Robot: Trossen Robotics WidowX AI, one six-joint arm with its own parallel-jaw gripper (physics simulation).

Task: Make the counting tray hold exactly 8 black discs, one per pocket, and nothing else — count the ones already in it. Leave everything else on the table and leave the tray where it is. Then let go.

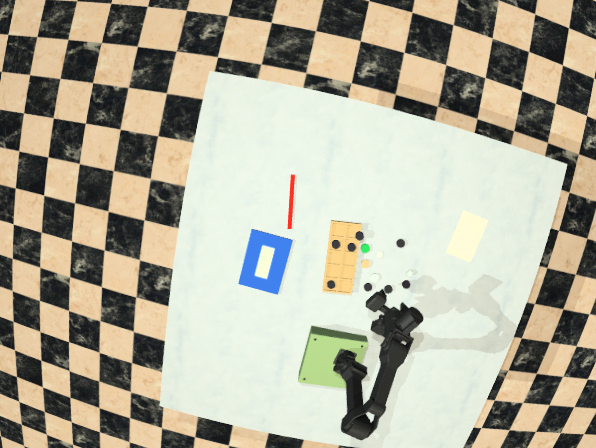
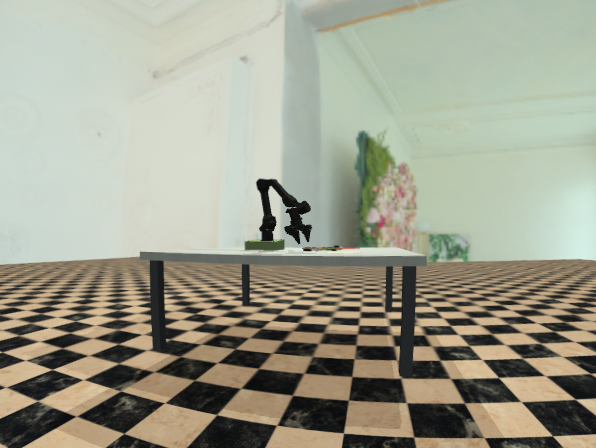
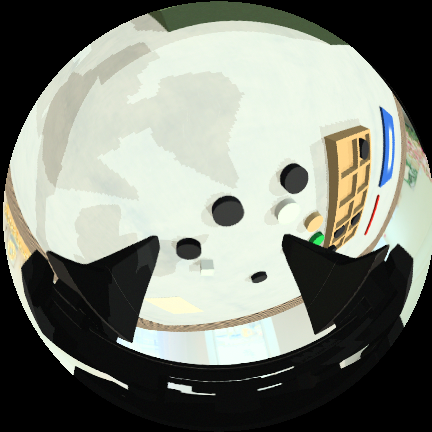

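Note:
The tan counting tray (image 1: 341, 270) (image 3: 331, 165) has two columns of pockets. Black discs lie in it at the near left (image 1: 331, 284) (image 3: 364, 148) and side by side farther up (image 1: 335, 244) (image 1: 351, 247). Another black disc (image 1: 359, 235) overlaps its right rim; whether it is seated I cannot tell. Loose black discs lie right of the tray: one (image 1: 368, 287) (image 3: 294, 178), a second (image 1: 388, 289) (image 3: 228, 211), a third (image 1: 406, 284) (image 3: 188, 248), and one farther back (image 1: 400, 243) (image 3: 259, 276). My gripper (image 1: 393, 300) (image 2: 303, 242) (image 3: 221, 241) is open and empty, above the table near the nearest loose discs.
Beside the tray lie a green disc (image 1: 365, 248) (image 3: 316, 239), a tan disc (image 1: 365, 263) (image 3: 314, 220), a white disc (image 1: 374, 277) (image 3: 288, 212), a small cream disc (image 1: 380, 254) and a white cube (image 1: 410, 273) (image 3: 207, 266). A blue frame (image 1: 246, 260) and red strip (image 1: 291, 201) lie left.

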